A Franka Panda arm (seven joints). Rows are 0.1 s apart.
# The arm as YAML. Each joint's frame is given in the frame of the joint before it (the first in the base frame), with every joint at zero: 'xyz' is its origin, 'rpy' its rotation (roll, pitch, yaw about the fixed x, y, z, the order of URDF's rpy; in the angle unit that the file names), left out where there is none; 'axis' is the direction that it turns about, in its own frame. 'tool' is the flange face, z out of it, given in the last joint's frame.
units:
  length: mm
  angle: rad
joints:
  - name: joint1
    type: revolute
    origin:
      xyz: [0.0, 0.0, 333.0]
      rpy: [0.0, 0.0, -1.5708]
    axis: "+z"
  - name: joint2
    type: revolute
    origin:
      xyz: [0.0, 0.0, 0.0]
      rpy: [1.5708, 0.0, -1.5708]
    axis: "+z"
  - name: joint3
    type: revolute
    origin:
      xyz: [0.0, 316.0, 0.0]
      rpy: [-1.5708, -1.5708, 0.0]
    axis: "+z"
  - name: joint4
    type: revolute
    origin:
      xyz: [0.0, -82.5, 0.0]
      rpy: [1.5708, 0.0, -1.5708]
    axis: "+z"
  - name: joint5
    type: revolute
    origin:
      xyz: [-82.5, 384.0, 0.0]
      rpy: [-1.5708, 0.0, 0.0]
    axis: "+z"
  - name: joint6
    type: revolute
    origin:
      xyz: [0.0, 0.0, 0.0]
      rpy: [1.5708, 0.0, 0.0]
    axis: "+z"
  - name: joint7
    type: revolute
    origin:
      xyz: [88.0, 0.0, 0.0]
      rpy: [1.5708, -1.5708, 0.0]
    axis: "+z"
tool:
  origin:
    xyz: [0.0, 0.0, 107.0]
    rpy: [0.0, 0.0, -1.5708]
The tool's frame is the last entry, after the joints.
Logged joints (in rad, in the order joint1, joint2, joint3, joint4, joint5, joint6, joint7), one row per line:
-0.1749 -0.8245 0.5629 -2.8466 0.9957 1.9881 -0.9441
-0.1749 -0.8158 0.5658 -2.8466 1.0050 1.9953 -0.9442
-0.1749 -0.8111 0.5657 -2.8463 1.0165 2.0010 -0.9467
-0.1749 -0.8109 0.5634 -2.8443 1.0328 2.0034 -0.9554
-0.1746 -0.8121 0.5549 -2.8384 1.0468 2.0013 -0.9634
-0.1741 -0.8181 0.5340 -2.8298 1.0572 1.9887 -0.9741
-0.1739 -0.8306 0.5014 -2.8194 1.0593 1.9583 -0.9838
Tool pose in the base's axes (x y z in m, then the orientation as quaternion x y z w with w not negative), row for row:
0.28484 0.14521 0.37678 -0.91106 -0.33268 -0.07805 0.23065
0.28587 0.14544 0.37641 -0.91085 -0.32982 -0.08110 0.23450
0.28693 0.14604 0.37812 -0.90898 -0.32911 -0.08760 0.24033
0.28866 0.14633 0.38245 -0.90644 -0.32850 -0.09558 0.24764
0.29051 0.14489 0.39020 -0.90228 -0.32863 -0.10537 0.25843
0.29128 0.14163 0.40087 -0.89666 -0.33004 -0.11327 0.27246
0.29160 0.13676 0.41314 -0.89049 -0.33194 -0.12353 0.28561
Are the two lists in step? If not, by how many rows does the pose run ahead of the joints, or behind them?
The pose runs 1 row ahead of the joints: the pose in row i belongs to the joints in row i + 1.
